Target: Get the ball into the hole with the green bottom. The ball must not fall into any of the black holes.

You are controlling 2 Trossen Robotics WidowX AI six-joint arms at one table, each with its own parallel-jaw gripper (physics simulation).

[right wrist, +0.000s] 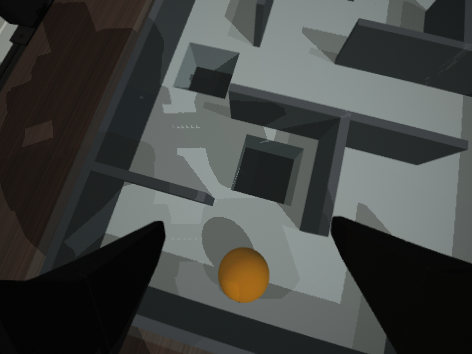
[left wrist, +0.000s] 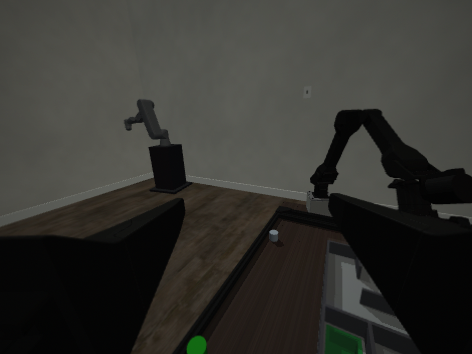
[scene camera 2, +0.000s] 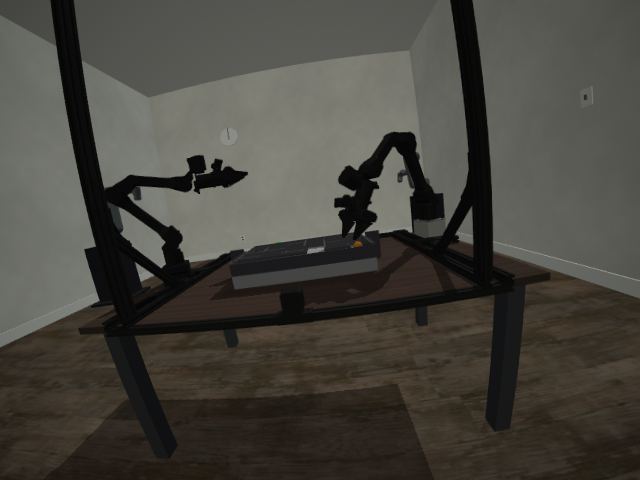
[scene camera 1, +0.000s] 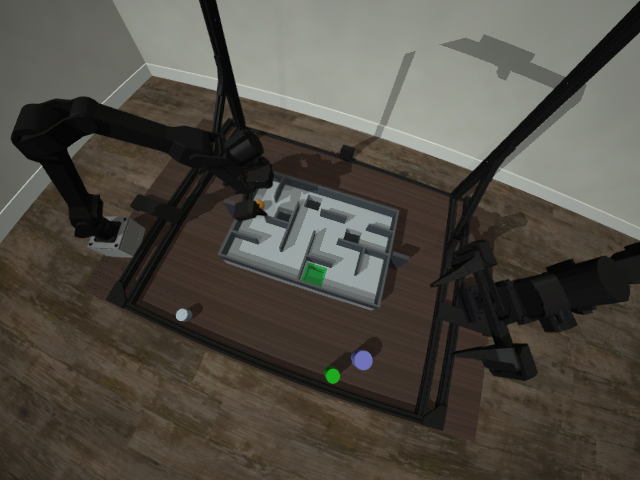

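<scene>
The orange ball [scene camera 1: 259, 204] [scene camera 2: 357, 243] [right wrist: 244, 275] lies on the maze floor near an end wall. The grey-white maze box [scene camera 1: 258, 271] [scene camera 2: 305, 271] [left wrist: 325, 285] rests on the table. Its hole with the green bottom [scene camera 1: 314, 274] [left wrist: 342, 340] is beside the front wall in scene camera 1. One black hole [scene camera 1: 282, 214] [right wrist: 265, 170] is near the ball; others [scene camera 1: 312, 202] [scene camera 1: 352, 236] are farther off. My right gripper [scene camera 1: 259, 204] [scene camera 2: 349, 236] [right wrist: 247, 226] is open and low over the ball, fingers on either side. My left gripper [scene camera 1: 444, 319] [scene camera 2: 247, 174] [left wrist: 255, 202] is open and empty, away from the maze.
A white cylinder [scene camera 1: 181, 314] [left wrist: 273, 236], a purple round piece [scene camera 1: 361, 360] and a green round piece [scene camera 1: 332, 375] [left wrist: 196, 345] stand near the table's front edge in scene camera 1. Black frame posts [scene camera 1: 219, 56] [scene camera 2: 480, 180] rise at the table's sides. Low inner walls divide the maze.
</scene>
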